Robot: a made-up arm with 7 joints. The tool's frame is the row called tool. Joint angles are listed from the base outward. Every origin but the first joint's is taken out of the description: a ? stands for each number. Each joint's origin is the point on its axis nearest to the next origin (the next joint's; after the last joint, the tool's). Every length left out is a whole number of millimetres.
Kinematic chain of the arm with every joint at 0, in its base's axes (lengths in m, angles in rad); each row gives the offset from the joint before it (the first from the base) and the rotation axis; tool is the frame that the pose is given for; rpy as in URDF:
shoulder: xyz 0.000 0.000 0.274 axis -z
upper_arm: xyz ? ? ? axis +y
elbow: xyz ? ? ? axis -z
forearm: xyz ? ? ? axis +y
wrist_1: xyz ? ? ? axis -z
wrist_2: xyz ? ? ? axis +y
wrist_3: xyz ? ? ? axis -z
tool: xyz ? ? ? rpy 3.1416 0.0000 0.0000
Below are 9 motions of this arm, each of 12 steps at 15 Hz.
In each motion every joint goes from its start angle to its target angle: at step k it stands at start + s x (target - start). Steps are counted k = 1, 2, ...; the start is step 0. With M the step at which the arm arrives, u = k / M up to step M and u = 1 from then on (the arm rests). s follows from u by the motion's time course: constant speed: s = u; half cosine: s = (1 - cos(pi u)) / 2; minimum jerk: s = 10 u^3 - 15 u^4 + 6 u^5.
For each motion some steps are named. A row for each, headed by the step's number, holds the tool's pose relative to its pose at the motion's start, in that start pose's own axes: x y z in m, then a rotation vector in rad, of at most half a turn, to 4 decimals.
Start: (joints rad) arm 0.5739 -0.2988 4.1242 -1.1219 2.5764 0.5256 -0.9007
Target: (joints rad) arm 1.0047 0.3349 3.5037 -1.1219 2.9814 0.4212 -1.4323
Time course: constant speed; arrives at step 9
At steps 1, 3, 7, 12:
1: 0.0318 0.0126 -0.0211 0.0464 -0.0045 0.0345
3: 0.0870 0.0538 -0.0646 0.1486 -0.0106 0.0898
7: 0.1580 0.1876 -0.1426 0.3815 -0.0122 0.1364
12: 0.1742 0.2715 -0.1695 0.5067 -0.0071 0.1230

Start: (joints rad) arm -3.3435 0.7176 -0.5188 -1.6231 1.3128 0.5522 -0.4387
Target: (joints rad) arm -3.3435 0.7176 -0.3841 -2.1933 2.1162 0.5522 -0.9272
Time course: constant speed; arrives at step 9
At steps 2, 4, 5, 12:
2: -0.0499 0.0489 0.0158 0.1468 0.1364 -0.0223
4: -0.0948 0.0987 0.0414 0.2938 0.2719 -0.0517
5: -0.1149 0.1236 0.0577 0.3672 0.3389 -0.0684
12: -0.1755 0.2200 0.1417 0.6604 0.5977 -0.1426

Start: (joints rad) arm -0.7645 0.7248 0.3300 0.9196 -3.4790 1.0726 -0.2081
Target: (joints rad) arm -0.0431 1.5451 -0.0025 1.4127 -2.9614 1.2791 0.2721
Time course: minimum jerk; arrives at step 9
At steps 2, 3, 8, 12:
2: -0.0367 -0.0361 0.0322 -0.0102 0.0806 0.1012
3: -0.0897 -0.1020 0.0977 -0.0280 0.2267 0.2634
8: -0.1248 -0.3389 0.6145 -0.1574 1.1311 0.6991
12: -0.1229 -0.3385 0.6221 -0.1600 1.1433 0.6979

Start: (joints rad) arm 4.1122 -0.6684 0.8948 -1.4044 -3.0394 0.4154 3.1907
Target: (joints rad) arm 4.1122 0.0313 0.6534 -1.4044 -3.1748 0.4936 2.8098
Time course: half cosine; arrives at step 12
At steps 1, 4, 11, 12:
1: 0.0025 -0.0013 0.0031 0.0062 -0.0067 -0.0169
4: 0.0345 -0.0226 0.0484 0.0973 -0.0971 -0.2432
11: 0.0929 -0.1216 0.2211 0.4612 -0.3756 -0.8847
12: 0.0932 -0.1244 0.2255 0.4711 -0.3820 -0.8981

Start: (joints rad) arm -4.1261 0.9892 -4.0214 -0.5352 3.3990 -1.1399 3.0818
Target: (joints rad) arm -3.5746 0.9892 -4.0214 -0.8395 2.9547 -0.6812 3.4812
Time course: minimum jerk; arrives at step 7
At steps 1, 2, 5, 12:
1: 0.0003 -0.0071 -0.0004 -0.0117 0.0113 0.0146
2: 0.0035 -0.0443 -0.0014 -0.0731 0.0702 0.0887
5: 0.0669 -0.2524 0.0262 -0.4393 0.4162 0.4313
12: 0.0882 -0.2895 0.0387 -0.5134 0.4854 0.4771

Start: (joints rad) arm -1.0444 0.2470 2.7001 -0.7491 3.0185 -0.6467 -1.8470
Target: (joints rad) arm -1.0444 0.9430 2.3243 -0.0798 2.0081 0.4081 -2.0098
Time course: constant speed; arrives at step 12
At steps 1, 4, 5, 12:
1: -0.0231 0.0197 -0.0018 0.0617 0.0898 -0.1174
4: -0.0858 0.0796 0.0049 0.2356 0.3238 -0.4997
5: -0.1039 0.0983 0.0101 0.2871 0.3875 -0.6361
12: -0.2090 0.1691 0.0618 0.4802 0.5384 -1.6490

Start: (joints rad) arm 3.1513 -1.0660 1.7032 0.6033 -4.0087 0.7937 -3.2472
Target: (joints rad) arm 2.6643 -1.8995 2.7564 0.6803 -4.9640 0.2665 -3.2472
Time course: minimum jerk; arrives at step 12
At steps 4, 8, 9, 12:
4: -0.0477 0.1722 -0.0238 0.2766 0.0187 0.0664
8: -0.2684 0.5703 0.1051 0.9317 0.1625 0.2485
9: -0.3209 0.6160 0.1472 1.0231 0.2024 0.2887
12: -0.3741 0.6503 0.1894 1.1011 0.2431 0.3314

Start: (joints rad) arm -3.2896 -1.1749 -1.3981 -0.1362 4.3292 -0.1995 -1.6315
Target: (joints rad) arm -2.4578 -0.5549 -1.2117 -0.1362 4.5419 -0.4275 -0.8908
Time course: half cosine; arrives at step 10
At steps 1, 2, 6, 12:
1: -0.0102 -0.0149 -0.0013 -0.0231 0.0105 0.0402
2: -0.0383 -0.0585 -0.0026 -0.0880 0.0429 0.1586
6: -0.1485 -0.3942 0.0789 -0.4806 0.3696 1.1684
12: -0.1088 -0.5540 0.1671 -0.6231 0.6082 1.8421

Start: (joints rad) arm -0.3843 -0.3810 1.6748 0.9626 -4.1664 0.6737 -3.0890
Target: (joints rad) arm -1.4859 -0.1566 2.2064 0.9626 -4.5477 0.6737 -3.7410
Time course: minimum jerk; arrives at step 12
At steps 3, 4, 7, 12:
3: 0.0425 0.0033 0.0161 0.0297 -0.0700 -0.1009
4: 0.0838 0.0036 0.0362 0.0633 -0.1393 -0.2049
7: 0.2218 -0.0265 0.1500 0.2419 -0.3991 -0.6428
12: 0.2821 -0.0778 0.2552 0.4329 -0.5667 -0.9895

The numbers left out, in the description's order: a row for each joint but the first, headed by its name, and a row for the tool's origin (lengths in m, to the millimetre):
upper_arm: 0.000 -0.010 0.000
elbow: 0.000 0.000 0.288
forearm: 0.000 -0.011 0.000
wrist_1: 0.000 0.000 0.339
wrist_2: 0.000 0.000 0.000
wrist_3: 0.000 0.000 0.140
tool: 0.000 0.000 0.000

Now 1 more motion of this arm.
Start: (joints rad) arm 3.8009 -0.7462 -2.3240 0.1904 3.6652 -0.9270 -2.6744
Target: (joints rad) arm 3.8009 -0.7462 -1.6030 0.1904 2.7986 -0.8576 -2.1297
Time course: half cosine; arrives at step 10
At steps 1, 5, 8, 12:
1: 0.0006 0.0007 -0.0003 -0.0012 0.0007 0.0087
5: 0.0103 0.0170 -0.0024 -0.0107 0.0246 0.1727
8: 0.0140 0.0345 0.0013 0.0033 0.0590 0.3095
12: 0.0141 0.0389 0.0029 0.0098 0.0686 0.3420

